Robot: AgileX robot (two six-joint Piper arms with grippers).
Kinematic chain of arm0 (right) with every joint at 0, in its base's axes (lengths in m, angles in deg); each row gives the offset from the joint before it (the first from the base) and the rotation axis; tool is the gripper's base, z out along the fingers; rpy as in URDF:
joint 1: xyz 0 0 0.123 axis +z
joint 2: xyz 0 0 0 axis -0.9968 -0.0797 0
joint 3: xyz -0.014 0.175 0.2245 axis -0.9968 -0.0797 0
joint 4: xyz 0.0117 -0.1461 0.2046 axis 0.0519 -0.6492 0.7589
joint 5: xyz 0 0 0 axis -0.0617 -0.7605 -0.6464
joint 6: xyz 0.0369 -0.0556 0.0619 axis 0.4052 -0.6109 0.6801
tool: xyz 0 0 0 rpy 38.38 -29.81 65.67
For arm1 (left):
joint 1: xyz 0 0 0.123 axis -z
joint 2: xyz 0 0 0 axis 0.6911 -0.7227 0
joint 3: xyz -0.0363 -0.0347 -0.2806 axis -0.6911 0.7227 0
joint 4: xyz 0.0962 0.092 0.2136 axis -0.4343 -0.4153 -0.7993
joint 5: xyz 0 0 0 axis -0.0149 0.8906 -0.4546
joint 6: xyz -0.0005 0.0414 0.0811 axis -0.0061 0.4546 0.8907
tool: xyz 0 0 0 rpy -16.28 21.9 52.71
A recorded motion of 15 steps. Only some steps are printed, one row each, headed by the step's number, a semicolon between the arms.
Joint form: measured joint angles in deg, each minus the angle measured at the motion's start. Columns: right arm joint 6, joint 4, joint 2, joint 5, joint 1, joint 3; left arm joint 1, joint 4, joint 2, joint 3, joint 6, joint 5.
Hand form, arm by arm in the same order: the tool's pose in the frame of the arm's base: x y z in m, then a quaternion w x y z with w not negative. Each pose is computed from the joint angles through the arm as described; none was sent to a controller.
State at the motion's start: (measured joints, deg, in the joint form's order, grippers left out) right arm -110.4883 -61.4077 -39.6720 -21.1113 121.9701 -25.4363; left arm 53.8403 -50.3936 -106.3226 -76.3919 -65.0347 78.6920
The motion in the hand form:
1: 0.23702 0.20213 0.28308 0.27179 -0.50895 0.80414 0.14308; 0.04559 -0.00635 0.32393 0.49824 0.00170 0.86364 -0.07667
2: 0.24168 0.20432 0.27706 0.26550 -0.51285 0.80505 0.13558; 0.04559 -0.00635 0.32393 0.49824 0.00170 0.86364 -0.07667
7: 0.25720 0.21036 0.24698 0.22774 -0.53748 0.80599 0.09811; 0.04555 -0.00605 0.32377 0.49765 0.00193 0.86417 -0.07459
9: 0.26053 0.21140 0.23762 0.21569 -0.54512 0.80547 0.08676; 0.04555 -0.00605 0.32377 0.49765 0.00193 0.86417 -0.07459
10: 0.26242 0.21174 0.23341 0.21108 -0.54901 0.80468 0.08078; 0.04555 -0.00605 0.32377 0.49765 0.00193 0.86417 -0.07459
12: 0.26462 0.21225 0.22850 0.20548 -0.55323 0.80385 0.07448; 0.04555 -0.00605 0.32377 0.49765 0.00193 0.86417 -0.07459
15: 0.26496 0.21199 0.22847 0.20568 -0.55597 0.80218 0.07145; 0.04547 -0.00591 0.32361 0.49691 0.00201 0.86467 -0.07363
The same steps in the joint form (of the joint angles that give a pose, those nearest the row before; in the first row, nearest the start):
1: 0.00 -1.06 -1.47 0.30 0.00 0.58; 0.00 -0.14 0.00 0.00 0.00 0.00
2: 0.00 -1.96 -2.90 0.58 0.00 0.96; 0.00 -0.14 0.00 0.00 0.00 0.00
7: 0.00 -6.83 -8.70 1.05 0.11 1.71; 0.01 -0.37 0.00 0.00 -0.01 0.12
9: 0.11 -8.40 -10.26 1.20 0.19 1.72; 0.01 -0.37 0.00 0.00 -0.01 0.12
10: 0.11 -9.21 -11.00 1.35 0.19 1.76; 0.01 -0.37 0.00 0.00 -0.01 0.12
12: 0.11 -10.07 -11.89 1.49 0.19 1.85; 0.01 -0.37 0.00 0.00 -0.01 0.12
15: -0.01 -10.48 -11.92 1.49 0.19 1.89; 0.01 -0.47 0.00 0.00 -0.01 0.24

